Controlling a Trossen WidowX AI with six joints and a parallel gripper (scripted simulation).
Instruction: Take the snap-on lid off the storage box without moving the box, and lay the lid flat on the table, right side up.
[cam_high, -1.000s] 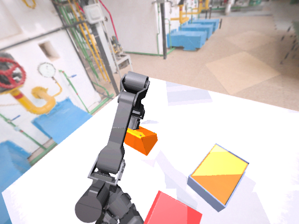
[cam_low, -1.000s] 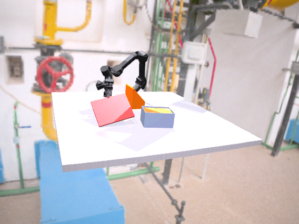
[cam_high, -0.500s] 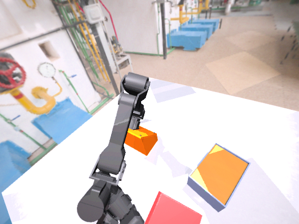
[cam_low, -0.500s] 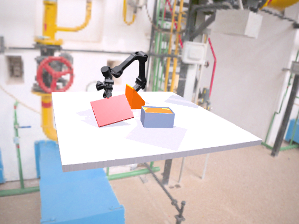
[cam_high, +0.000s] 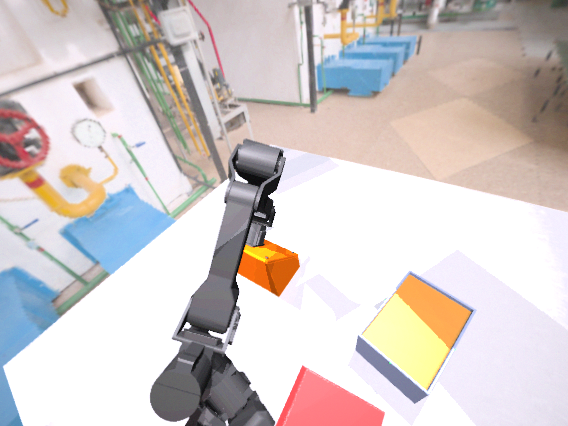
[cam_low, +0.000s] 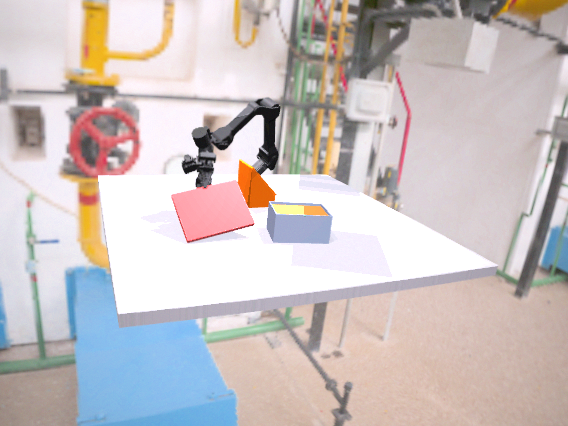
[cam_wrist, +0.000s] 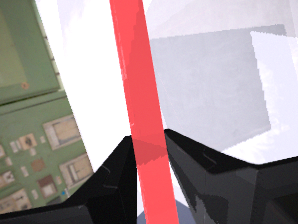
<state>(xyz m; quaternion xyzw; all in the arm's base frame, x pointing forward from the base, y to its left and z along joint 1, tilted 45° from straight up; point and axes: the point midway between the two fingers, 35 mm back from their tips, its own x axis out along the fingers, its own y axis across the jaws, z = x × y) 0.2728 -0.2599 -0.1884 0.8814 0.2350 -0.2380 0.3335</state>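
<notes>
My gripper tip is 7 cm short of the red lid, 1 cm to the right of it and 5 cm above it. Also, from my gripper tip: storage box 15 cm ahead, 31 cm to the left, 9 cm below.
</notes>
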